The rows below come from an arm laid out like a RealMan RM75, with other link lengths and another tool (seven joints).
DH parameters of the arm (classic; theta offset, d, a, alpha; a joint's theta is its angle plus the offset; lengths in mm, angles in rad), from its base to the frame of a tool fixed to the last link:
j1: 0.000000 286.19 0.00 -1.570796
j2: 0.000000 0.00 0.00 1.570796
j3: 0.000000 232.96 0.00 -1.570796
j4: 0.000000 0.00 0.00 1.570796
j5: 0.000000 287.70 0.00 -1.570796
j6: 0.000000 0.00 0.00 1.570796
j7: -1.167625 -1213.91 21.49 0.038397
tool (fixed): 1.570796 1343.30 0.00 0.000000
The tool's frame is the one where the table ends.
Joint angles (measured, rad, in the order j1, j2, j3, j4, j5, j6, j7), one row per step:
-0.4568, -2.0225, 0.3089, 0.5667, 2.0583, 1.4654, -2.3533
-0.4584, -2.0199, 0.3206, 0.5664, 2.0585, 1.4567, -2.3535
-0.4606, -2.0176, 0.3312, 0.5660, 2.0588, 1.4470, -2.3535
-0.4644, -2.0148, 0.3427, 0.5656, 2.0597, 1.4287, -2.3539
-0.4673, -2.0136, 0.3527, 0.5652, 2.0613, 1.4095, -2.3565
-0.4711, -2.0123, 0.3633, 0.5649, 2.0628, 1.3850, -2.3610
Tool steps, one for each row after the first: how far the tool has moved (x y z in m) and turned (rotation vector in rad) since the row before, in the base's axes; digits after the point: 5 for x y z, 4 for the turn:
-0.00022, 0.00158, 0.00032, -0.0047, 0.0113, -0.0002
-0.00016, 0.00183, 0.00027, -0.0034, 0.0113, 0.0002
-0.00064, 0.00303, 0.00063, -0.0003, 0.0168, 0.0045
-0.00077, 0.00241, -0.00006, -0.0003, 0.0143, 0.0082
-0.00092, 0.00310, 0.00013, 0.0018, 0.0163, 0.0118

